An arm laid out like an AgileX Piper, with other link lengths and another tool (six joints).
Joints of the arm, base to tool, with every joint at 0 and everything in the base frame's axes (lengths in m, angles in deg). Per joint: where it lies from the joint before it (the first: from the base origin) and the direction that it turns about. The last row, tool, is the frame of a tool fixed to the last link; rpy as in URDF.
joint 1: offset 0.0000 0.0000 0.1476 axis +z
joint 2: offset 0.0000 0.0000 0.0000 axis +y
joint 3: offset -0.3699 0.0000 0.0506 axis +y
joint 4: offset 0.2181 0.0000 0.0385 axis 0.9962 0 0.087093
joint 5: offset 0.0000 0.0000 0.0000 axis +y
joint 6: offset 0.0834 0.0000 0.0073 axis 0.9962 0 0.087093
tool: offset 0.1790 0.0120 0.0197 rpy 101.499 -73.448 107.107
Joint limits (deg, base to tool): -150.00..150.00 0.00..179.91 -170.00..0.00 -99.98..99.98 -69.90..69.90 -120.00..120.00
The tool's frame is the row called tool.
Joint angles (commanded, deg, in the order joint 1, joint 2, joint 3, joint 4, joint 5, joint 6), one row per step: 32.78, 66.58, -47.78, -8.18, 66.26, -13.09; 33.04, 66.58, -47.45, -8.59, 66.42, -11.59; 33.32, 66.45, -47.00, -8.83, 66.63, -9.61; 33.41, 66.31, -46.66, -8.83, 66.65, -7.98; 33.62, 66.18, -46.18, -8.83, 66.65, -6.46; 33.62, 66.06, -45.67, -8.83, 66.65, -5.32; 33.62, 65.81, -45.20, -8.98, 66.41, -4.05; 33.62, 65.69, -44.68, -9.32, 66.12, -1.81; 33.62, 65.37, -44.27, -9.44, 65.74, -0.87; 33.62, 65.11, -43.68, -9.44, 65.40, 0.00
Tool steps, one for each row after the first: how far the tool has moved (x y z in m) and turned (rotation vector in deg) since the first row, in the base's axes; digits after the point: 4 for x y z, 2 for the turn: -0.0011, -0.0019, -0.0014, -0.28, 0.16, -1.13; -0.0033, -0.0037, -0.0031, -0.35, 0.42, -2.75; -0.0047, -0.0045, -0.0042, -0.13, 0.56, -4.26; -0.0069, -0.0052, -0.0060, -0.02, 0.81, -5.54; -0.0090, -0.0067, -0.0079, -0.01, 1.09, -6.65; -0.0097, -0.0079, -0.0091, 0.15, 0.96, -7.82; -0.0098, -0.0097, -0.0107, 0.30, 0.79, -9.87; -0.0100, -0.0103, -0.0113, 0.60, 0.48, -10.70; -0.0114, -0.0112, -0.0131, 0.80, 0.46, -11.49
